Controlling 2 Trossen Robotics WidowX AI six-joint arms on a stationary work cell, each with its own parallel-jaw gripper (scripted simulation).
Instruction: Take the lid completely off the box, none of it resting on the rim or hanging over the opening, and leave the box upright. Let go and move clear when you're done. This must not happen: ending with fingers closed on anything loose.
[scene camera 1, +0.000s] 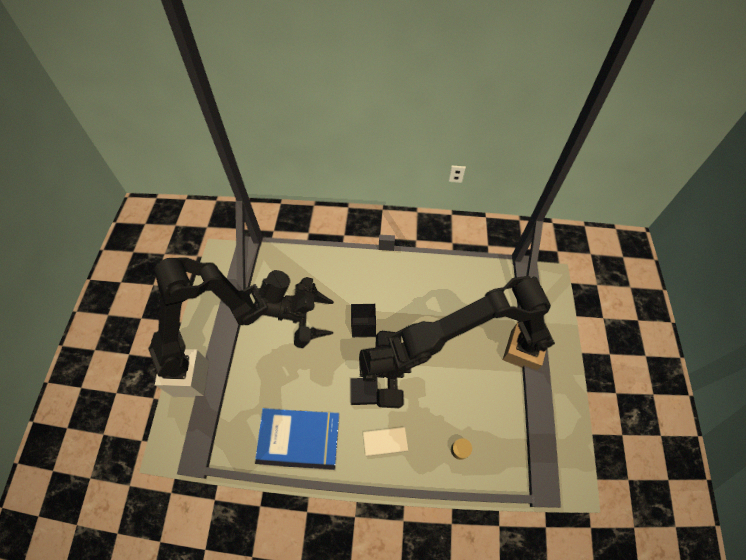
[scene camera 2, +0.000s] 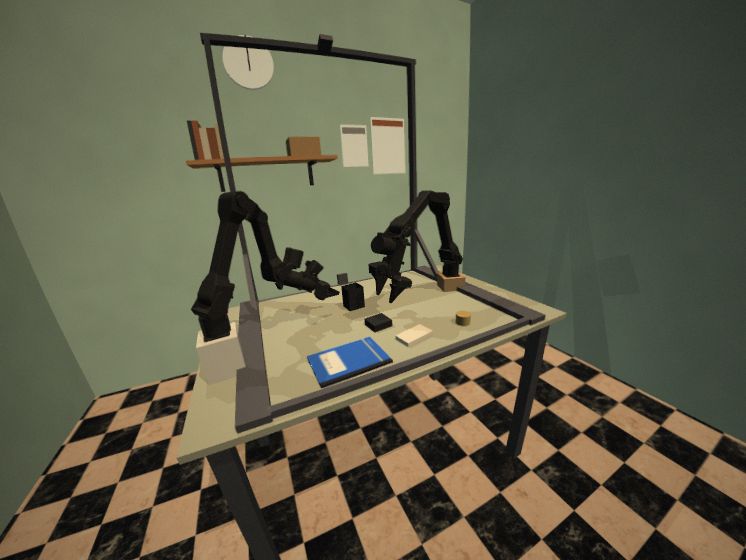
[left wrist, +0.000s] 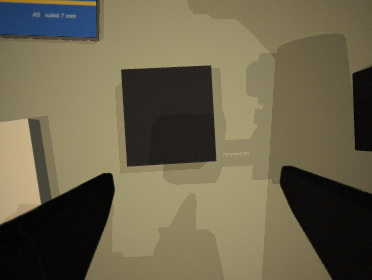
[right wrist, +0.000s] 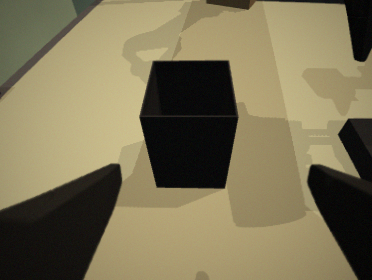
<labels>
The left gripper (scene camera 1: 377, 377): 1.13 m from the lens. The right gripper (scene camera 1: 333, 317): 1.19 m from the lens. A black box (scene camera 1: 363, 316): 1.28 m from the lens.
</labels>
